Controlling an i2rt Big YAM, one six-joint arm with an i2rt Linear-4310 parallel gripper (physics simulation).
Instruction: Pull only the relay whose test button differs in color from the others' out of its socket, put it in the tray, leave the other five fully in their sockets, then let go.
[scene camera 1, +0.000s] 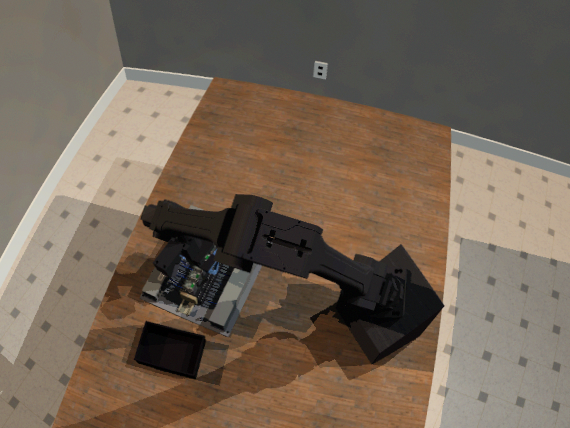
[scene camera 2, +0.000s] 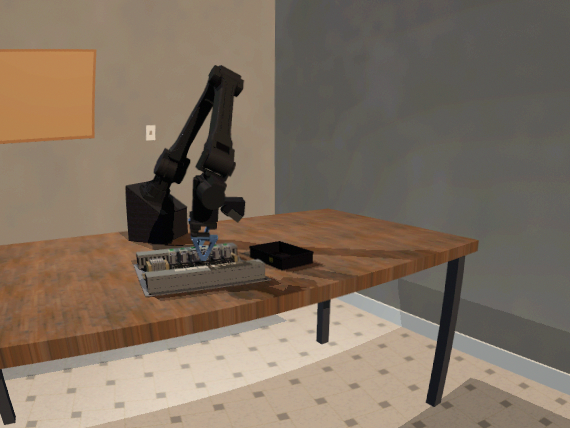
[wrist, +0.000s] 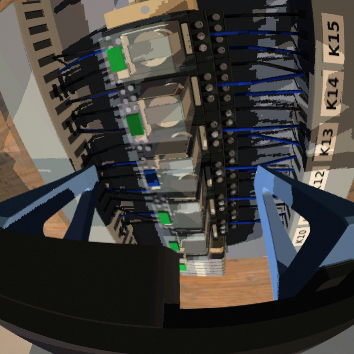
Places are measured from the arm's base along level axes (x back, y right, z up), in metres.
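Where they show: gripper, fingertip midpoint: (scene camera 1: 201, 265) (scene camera 2: 201, 253) (wrist: 175, 173); arm's base, origin of the base link: (scene camera 1: 388, 293) (scene camera 2: 154, 196).
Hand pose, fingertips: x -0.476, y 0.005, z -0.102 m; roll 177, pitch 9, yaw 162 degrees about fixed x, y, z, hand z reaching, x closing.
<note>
Each offset is from my fingertips to the centre of the thing. "*": to the spot under its first point.
The relay with the blue test button @[dx +0.000, dy -0.010, dz -0.006 m] (wrist: 151, 178) sits in the row, with its clear body between my fingertips in the wrist view. Relays with green buttons stand on both sides of it, two of them nearer the top of the view (wrist: 152, 47) (wrist: 165, 111). The row is on the control panel (scene camera 1: 240, 295) (scene camera 2: 205, 278). My gripper (wrist: 175, 173) (scene camera 2: 204, 254) is open and empty, pointing down at the row, with one blue finger on each side of it. The fingertips' exact height beside the relay is unclear. The black tray @[dx -0.012, dy -0.243, dz -0.037 m] (scene camera 1: 170, 351) (scene camera 2: 300, 261) stands beside the panel and looks empty.
Slotted wire ducts @[* dx +0.070, dy -0.115, dz -0.031 m] (wrist: 37, 30) run along the panel, and blue and black wires reach the sockets. A tan end block @[dx -0.010, dy -0.089, dz -0.029 m] (wrist: 150, 12) closes the row at the top of the wrist view. Labels such as K14 @[* dx -0.095, dy -0.029, dz -0.011 m] (wrist: 332, 93) line the right duct. The arm's base (scene camera 2: 155, 212) stands behind.
</note>
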